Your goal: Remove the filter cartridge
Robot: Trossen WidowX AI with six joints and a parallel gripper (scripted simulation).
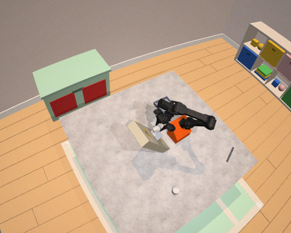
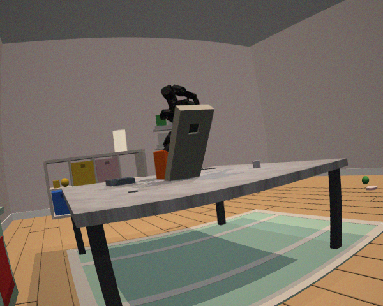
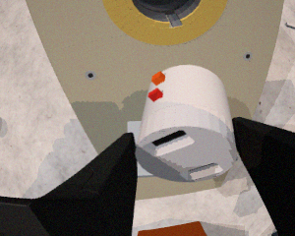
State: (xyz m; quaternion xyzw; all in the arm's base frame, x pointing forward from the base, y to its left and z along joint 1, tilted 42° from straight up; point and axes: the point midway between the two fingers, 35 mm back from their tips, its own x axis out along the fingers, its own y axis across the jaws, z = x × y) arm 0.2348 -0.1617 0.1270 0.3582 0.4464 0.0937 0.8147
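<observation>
Now: gripper tip 37 cm past the tray, 26 cm above it and 23 cm to the left of it. Round my gripper tip: grey flap 10 cm below, 1 cm to the right; then round filter cartridge right at my gripper tip.
</observation>
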